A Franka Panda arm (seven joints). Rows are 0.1 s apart.
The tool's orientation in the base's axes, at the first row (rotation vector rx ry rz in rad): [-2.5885 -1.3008 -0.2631]
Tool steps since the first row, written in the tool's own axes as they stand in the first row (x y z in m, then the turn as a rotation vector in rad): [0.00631 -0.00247 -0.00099 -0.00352 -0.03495 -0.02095]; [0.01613 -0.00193 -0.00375 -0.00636 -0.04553 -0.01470]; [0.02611 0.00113 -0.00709 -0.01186 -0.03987 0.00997]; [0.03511 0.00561 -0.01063 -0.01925 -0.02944 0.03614]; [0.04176 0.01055 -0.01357 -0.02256 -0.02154 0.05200]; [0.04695 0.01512 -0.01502 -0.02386 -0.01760 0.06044]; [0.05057 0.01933 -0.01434 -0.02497 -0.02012 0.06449]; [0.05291 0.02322 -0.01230 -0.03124 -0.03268 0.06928]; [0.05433 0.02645 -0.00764 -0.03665 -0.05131 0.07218]
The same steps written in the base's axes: [0.00167 0.00597 0.00291 -0.03141 0.01156 0.02351]; [0.00774 0.01238 0.00806 -0.04126 0.01729 0.01811]; [0.01590 0.01728 0.01348 -0.03857 0.01684 -0.00765]; [0.02462 0.02056 0.01866 -0.03306 0.01262 -0.03593]; [0.03236 0.02195 0.02260 -0.02776 0.01004 -0.05297]; [0.03902 0.02285 0.02477 -0.02488 0.00917 -0.06188]; [0.04458 0.02338 0.02454 -0.02734 0.01094 -0.06573]; [0.04921 0.02350 0.02272 -0.04089 0.01477 -0.07038]; [0.05291 0.02404 0.01822 -0.05893 0.02224 -0.07223]
